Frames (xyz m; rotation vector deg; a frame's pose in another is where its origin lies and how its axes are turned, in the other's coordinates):
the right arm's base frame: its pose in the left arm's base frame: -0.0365 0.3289 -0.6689 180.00 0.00 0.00
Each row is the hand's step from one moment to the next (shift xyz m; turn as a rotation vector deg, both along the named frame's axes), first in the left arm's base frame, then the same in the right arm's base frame.
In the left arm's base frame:
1: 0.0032 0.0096 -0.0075 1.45 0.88 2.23
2: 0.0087 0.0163 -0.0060 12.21 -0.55 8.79
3: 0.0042 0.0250 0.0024 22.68 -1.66 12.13
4: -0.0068 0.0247 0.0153 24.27 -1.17 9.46
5: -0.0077 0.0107 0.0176 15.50 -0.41 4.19
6: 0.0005 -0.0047 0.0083 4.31 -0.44 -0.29
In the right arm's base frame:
1: 0.0032 -0.0096 0.0075 1.45 -0.88 -2.23
2: 0.0087 -0.0163 0.0060 12.21 0.55 -8.79
3: 0.0042 -0.0250 -0.0024 22.68 1.66 -12.13
4: -0.0068 -0.0247 -0.0153 24.27 1.17 -9.46
5: -0.0077 -0.0107 -0.0176 15.50 0.41 -4.19
6: 0.0005 0.0047 -0.0083 4.31 0.44 0.29

